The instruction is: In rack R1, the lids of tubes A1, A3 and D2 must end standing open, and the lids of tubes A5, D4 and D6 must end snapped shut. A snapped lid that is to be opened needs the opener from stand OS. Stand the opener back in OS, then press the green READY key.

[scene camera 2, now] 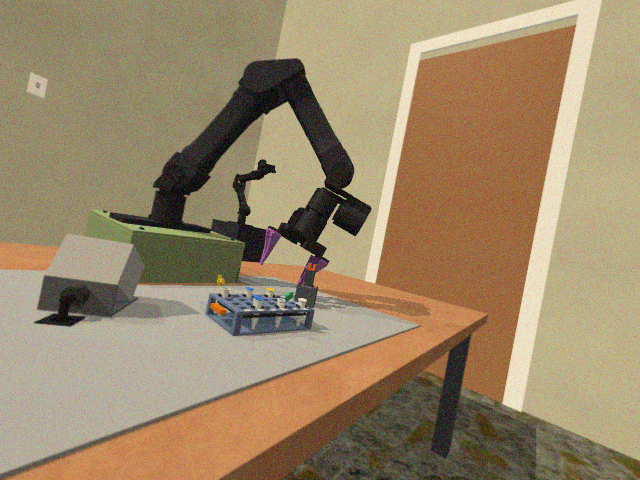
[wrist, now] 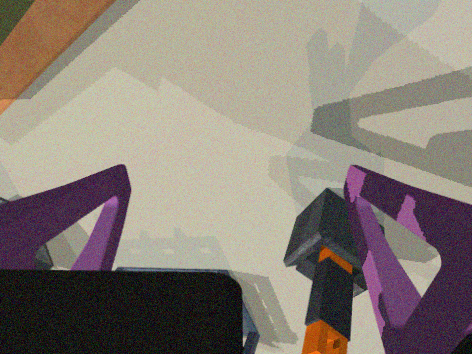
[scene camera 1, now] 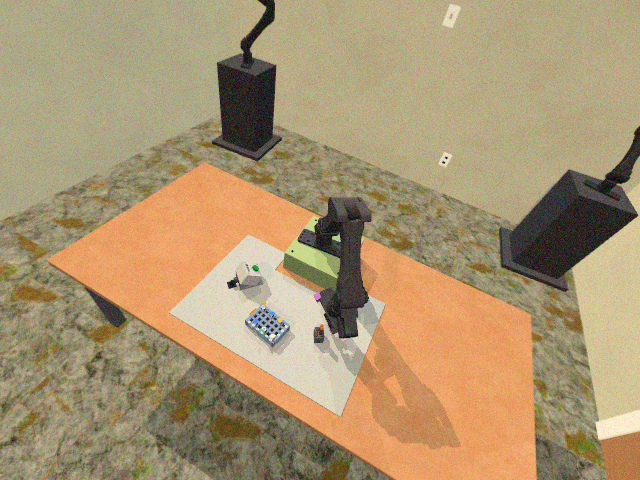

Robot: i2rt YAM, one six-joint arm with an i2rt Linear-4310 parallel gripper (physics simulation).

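Note:
My gripper is open above the mat. The opener, dark with orange parts, stands upright in the dark stand OS. In the wrist view it is between the fingers, close to the right one. Blue rack R1 holds several tubes. A yellow lid stands up; an orange lid hangs at the rack's side; a green lid is tilted. Tube labels are unreadable. The green READY key is on a grey console.
The arm's green base block stands behind the pale mat. A small black fixture is beside the console. The rack is left of the stand in scene camera 1. Two dark pedestals stand beyond the table.

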